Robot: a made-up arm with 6 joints. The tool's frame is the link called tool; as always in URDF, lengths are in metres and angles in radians.
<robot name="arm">
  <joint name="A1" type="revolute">
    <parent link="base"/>
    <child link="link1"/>
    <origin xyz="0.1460 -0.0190 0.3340" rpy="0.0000 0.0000 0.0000"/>
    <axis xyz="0 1 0"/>
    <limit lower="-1.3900" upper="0.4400" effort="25" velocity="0.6"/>
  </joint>
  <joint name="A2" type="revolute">
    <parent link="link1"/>
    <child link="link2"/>
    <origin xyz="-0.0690 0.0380 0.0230" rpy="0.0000 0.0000 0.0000"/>
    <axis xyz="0 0 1"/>
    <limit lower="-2.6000" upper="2.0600" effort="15" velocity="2.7"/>
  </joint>
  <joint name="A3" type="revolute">
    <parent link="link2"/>
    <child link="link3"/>
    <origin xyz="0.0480 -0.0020 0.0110" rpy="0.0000 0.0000 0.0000"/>
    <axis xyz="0 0 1"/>
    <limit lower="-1.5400" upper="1.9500" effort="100" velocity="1.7"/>
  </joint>
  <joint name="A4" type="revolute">
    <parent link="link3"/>
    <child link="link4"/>
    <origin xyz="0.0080 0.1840 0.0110" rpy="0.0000 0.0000 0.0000"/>
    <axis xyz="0 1 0"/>
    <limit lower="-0.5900" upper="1.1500" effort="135" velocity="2"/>
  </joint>
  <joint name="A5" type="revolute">
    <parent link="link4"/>
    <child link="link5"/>
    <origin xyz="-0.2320 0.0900 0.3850" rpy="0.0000 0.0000 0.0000"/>
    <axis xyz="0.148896 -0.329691 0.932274"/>
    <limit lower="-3.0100" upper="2.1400" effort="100" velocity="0.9"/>
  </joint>
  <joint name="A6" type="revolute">
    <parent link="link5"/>
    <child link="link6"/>
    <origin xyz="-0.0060 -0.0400 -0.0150" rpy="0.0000 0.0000 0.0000"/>
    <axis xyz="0 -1 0"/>
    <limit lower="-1.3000" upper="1.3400" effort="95" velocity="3.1"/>
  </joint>
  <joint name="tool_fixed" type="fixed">
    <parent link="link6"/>
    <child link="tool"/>
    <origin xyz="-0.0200 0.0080 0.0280" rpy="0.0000 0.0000 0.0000"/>
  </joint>
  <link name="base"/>
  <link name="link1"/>
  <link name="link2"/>
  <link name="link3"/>
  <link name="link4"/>
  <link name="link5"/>
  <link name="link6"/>
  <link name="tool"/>
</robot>
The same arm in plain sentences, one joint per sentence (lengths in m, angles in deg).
The arm has six revolute joints in a row. What follows holds with every joint at zero, and every direction is one of the base frame's.
The first joint is mounted 0.146 m along +x and 0.019 m along -y and 0.334 m along +z from the base frame's origin and rotates about +y, from -79.64 to 25.21 deg.
The second joint is mounted 0.069 m along -x and 0.038 m along +y and 0.023 m along +z from the first joint and rotates about +z, from -148.97 to 118.03 deg.
The third joint is mounted 0.048 m along +x and 0.002 m along -y and 0.011 m along +z from the second joint and rotates about +z, from -88.24 to 111.73 deg.
The fourth joint is mounted 0.008 m along +x and 0.184 m along +y and 0.011 m along +z from the third joint and rotates about +y, from -33.8 to 65.89 deg.
The fifth joint is mounted 0.232 m along -x and 0.09 m along +y and 0.385 m along +z from the fourth joint and rotates about the direction (0.148896, -0.329691, 0.932274), from -172.46 to 122.61 deg.
The sixth joint is mounted 0.006 m along -x and 0.04 m along -y and 0.015 m along -z from the fifth joint and rotates about -y, from -74.48 to 76.78 deg.
The tool frame, which is the frame that the pose is given for, is mounted 0.02 m along -x and 0.008 m along +y and 0.028 m along +z from the sixth joint; its axes are parallel to the base frame's.

